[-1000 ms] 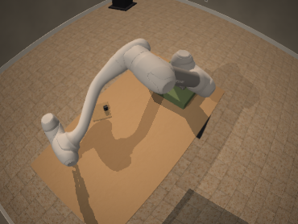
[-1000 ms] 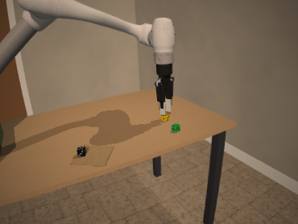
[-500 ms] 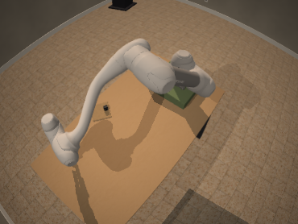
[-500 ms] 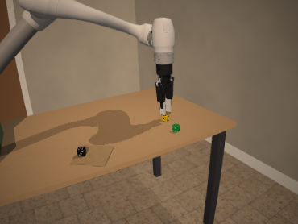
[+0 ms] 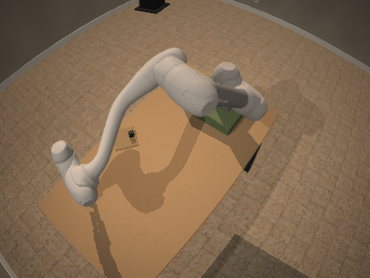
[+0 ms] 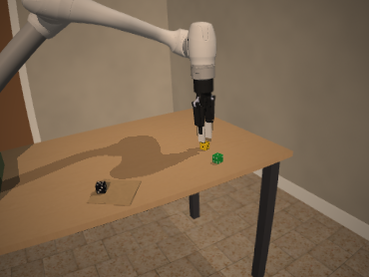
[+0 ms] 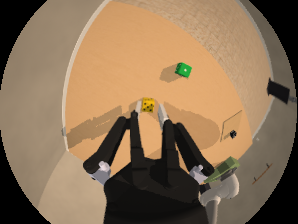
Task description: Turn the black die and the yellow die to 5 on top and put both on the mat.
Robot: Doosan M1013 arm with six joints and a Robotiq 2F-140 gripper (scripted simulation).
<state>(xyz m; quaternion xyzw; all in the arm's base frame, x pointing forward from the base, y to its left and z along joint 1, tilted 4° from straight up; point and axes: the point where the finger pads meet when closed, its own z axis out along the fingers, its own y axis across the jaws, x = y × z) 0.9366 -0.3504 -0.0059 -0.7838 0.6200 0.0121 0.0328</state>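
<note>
The yellow die is 1 cm to the left of my hand and 6 cm below it. The rest, counted from my hand: black die (46 cm behind, 1 cm to the right, 6 cm below); then mat (43 cm behind, 4 cm to the right, 7 cm below); then green die (5 cm behind, 12 cm to the right, 6 cm below).
</note>
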